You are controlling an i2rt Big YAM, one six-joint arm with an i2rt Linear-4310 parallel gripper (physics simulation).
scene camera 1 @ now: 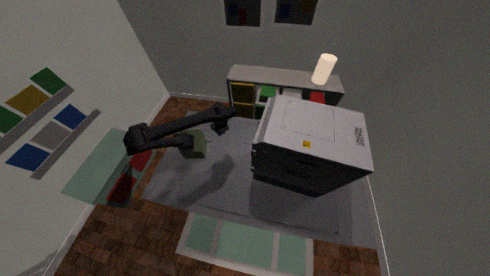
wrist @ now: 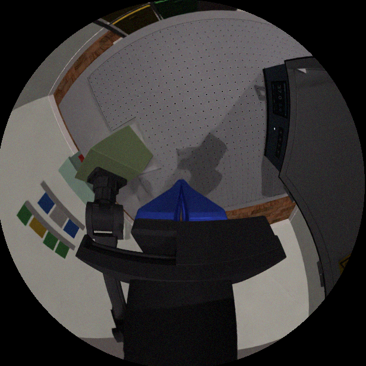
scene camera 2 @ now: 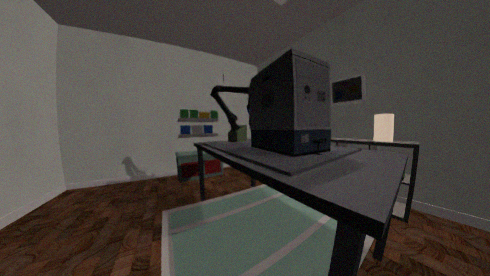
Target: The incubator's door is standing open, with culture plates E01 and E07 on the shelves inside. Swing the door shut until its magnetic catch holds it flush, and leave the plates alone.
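The incubator stands upright on the bench. Its grey door lies close along the front face, above the dark base panel with the display; whether it sits flush I cannot tell. A small pale patch shows near the door's far lower corner in the wrist view. My gripper is shut and empty, with its blue fingertips pointing down, in front of the incubator and apart from the door. It is hidden behind the incubator in the second scene view. Plates E01 and E07 do not show.
A green block carries the arm's base on the perforated bench plate. A low shelf unit with a glowing lamp stands behind the bench. Wall shelves hang beyond the arm.
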